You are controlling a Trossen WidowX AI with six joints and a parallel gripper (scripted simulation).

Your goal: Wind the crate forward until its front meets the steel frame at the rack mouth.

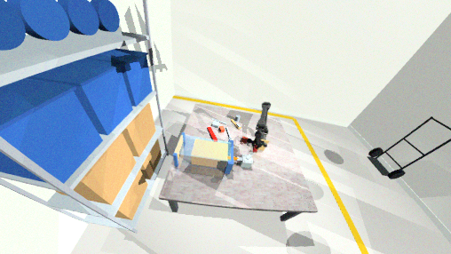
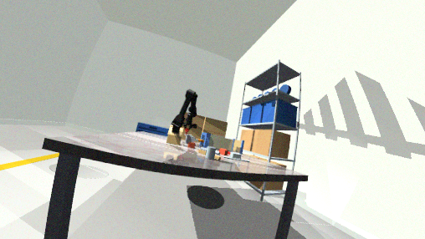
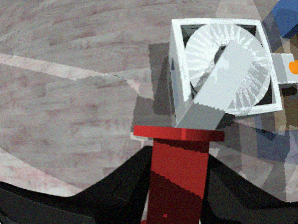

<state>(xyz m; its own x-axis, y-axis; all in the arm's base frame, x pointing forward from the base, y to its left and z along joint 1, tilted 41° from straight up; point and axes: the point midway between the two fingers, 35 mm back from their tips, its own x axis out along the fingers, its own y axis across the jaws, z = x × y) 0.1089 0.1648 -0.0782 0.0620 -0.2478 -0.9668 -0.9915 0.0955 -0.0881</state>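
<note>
The winch is 100 mm below my gripper tip, 60 mm to the left of it and 40 mm ahead of it. Round my gripper tip: red bar: 430 mm ahead, 240 mm to the right, 130 mm below.
</note>
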